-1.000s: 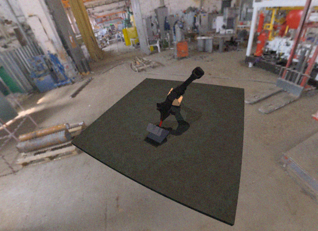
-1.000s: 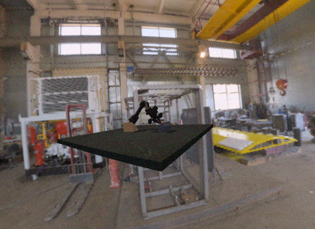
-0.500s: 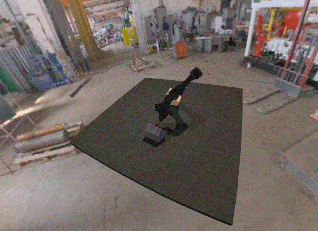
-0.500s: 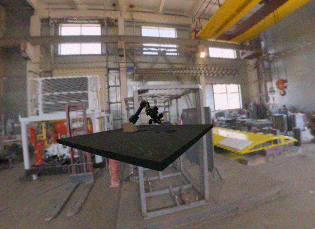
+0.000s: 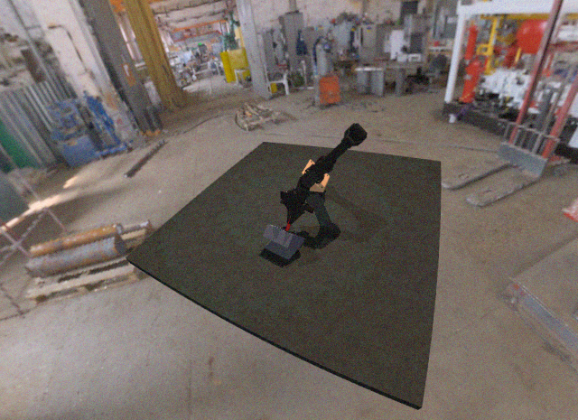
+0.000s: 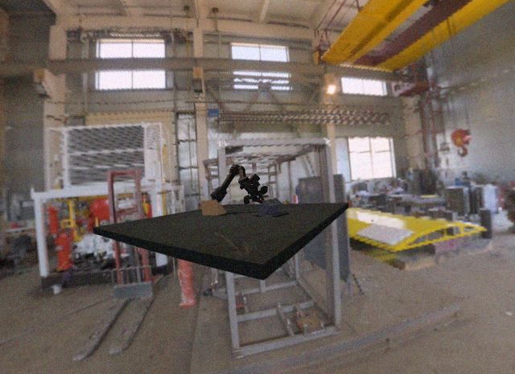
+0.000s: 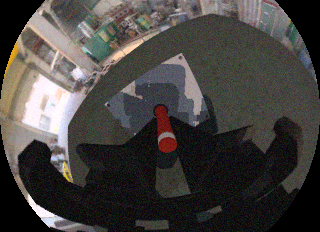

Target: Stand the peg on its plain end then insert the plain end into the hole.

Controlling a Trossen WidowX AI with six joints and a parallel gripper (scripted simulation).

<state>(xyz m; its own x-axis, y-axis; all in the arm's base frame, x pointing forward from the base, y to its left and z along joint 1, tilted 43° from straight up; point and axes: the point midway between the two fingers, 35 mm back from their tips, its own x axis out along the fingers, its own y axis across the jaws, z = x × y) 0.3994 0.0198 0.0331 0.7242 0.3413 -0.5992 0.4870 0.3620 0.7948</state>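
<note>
My gripper tip is 4 cm short of the grey sloped panel, 1 cm to the left of it and 4 cm above it. Also, from my gripper tip: red peg: 1 cm behind, 1 cm above.
</note>
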